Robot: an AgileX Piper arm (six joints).
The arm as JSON. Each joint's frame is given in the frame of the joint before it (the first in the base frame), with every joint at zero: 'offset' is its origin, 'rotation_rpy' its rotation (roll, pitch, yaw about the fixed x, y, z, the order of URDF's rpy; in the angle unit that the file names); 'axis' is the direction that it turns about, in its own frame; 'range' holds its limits. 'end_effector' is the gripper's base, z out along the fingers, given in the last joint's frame.
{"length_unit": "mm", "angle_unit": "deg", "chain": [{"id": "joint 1", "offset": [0.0, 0.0, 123.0], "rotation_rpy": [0.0, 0.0, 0.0], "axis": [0.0, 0.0, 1.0], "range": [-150.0, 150.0]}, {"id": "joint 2", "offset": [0.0, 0.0, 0.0], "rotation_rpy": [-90.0, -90.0, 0.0], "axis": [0.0, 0.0, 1.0], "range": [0.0, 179.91]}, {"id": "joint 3", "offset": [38.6, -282.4, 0.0], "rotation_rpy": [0.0, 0.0, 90.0], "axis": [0.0, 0.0, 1.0], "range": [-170.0, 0.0]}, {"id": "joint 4", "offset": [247.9, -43.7, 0.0], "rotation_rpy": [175.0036, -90.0, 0.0], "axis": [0.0, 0.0, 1.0], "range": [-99.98, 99.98]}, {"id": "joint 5", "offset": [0.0, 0.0, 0.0], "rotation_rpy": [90.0, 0.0, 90.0], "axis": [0.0, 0.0, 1.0], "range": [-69.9, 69.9]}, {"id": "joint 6", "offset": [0.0, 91.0, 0.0], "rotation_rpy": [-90.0, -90.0, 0.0], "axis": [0.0, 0.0, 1.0], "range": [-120.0, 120.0]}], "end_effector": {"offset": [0.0, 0.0, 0.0], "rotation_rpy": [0.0, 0.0, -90.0]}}
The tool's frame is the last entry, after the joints.
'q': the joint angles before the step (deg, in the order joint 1, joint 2, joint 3, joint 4, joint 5, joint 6). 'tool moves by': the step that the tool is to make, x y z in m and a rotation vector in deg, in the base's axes. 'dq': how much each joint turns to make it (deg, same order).
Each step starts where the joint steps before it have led.
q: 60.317, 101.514, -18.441, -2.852, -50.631, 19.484
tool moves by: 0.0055, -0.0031, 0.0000, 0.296, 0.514, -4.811
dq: 0.011, 0.002, 0.000, 5.181, -0.003, -0.538
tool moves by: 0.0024, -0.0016, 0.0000, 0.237, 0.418, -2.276
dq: -0.009, -0.015, 0.006, 2.316, 0.011, 0.001
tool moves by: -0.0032, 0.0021, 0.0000, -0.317, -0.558, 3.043
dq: 0.002, 0.018, -0.007, -3.109, -0.012, 0.001
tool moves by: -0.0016, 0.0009, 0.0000, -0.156, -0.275, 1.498
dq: -0.015, -0.002, 0.008, -1.548, -0.007, 0.004
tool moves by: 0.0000, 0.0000, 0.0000, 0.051, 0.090, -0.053
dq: 0.000, 0.000, 0.000, -0.001, 0.000, 0.117
